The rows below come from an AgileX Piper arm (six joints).
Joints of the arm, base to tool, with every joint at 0 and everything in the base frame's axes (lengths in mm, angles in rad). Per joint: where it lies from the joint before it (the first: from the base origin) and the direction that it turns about. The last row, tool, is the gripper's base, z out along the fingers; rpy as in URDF.
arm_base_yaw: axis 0 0 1 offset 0 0 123
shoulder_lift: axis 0 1 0 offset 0 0 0
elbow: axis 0 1 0 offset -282.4 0 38.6
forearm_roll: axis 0.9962 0 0.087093 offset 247.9 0 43.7
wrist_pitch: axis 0 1 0 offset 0 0 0
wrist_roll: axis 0.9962 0 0.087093 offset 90.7 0 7.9
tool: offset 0 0 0 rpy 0 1.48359 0
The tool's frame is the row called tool.
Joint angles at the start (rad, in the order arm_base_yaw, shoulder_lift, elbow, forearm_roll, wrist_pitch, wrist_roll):
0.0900, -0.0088, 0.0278, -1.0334, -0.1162, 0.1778
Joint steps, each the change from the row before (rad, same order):
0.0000, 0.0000, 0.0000, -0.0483, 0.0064, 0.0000
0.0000, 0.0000, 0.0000, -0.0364, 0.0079, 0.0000
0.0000, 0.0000, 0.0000, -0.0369, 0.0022, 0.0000
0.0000, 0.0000, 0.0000, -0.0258, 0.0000, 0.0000
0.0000, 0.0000, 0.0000, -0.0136, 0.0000, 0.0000
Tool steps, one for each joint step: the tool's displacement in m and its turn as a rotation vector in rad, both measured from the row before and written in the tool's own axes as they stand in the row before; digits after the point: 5 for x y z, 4 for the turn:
0.00067, 0.00037, 0.00000, -0.0042, 0.0073, -0.0480
0.00077, 0.00020, 0.00000, -0.0024, 0.0085, -0.0362
0.00026, 0.00029, 0.00000, -0.0033, 0.0028, -0.0367
0.00004, 0.00023, 0.00000, -0.0025, 0.0005, -0.0257
0.00002, 0.00012, 0.00000, -0.0013, 0.0002, -0.0135

